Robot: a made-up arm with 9 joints. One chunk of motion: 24 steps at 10 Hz.
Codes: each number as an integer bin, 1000 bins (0 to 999) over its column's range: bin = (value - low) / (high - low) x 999, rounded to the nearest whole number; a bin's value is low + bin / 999 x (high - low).
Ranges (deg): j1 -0.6..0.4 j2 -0.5..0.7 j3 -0.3..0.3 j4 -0.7..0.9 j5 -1.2..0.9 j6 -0.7..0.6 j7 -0.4..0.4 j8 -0.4..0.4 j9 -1..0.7
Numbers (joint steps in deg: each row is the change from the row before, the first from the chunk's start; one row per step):
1: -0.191 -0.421 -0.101 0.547 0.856 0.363 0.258 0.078 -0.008
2: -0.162 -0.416 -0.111 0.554 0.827 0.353 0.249 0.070 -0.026
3: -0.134 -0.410 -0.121 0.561 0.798 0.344 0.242 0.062 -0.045
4: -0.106 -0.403 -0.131 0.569 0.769 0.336 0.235 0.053 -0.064
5: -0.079 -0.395 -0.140 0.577 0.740 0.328 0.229 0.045 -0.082
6: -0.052 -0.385 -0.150 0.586 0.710 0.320 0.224 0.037 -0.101
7: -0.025 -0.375 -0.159 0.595 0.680 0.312 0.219 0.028 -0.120
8: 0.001 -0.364 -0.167 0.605 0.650 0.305 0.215 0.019 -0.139
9: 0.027 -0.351 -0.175 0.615 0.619 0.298 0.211 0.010 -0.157
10: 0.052 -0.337 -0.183 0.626 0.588 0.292 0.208 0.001 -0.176
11: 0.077 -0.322 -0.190 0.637 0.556 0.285 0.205 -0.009 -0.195
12: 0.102 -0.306 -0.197 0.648 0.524 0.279 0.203 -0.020 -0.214
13: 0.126 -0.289 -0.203 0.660 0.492 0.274 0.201 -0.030 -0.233
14: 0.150 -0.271 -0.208 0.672 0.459 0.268 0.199 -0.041 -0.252
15: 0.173 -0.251 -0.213 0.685 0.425 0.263 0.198 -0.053 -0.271
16: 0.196 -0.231 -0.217 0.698 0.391 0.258 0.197 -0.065 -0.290
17: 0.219 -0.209 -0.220 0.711 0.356 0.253 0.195 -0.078 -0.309
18: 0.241 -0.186 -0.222 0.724 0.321 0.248 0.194 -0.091 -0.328
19: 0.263 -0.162 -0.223 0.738 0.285 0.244 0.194 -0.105 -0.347
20: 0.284 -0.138 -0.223 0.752 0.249 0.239 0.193 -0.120 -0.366
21: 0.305 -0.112 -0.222 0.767 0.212 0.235 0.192 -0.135 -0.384
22: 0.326 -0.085 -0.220 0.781 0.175 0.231 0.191 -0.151 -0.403
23: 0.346 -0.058 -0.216 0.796 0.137 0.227 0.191 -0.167 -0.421
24: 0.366 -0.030 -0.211 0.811 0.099 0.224 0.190 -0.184 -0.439
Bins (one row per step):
1: 409 66 331 779 978 817 822 597 583
2: 438 70 315 783 964 809 810 587 572
3: 466 75 298 787 950 802 802 577 561
4: 494 81 281 792 937 796 793 566 550
5: 520 87 266 797 923 790 785 556 539
6: 547 96 250 803 909 784 779 546 528
7: 574 104 235 809 894 778 773 534 517
8: 600 113 221 815 880 772 768 523 506
9: 626 124 208 821 865 767 763 512 495
10: 651 136 195 828 851 762 759 501 484
11: 676 148 183 835 835 757 755 488 473
12: 701 162 171 842 820 752 753 475 462
13: 725 176 162 849 805 748 750 462 451
14: 749 191 153 857 789 744 748 448 440
15: 772 207 145 865 773 740 747 433 428
16: 795 224 138 873 757 736 746 418 417
17: 818 242 133 881 740 732 743 402 406
18: 840 261 130 889 724 729 742 386 395
19: 862 281 128 898 706 725 742 368 384
20: 883 301 128 907 689 722 741 350 373
21: 904 323 130 916 672 719 739 331 362
22: 925 345 133 925 654 715 738 311 351
23: 945 368 140 934 636 712 738 291 340
24: 965 391 148 943 618 710 737 270 330

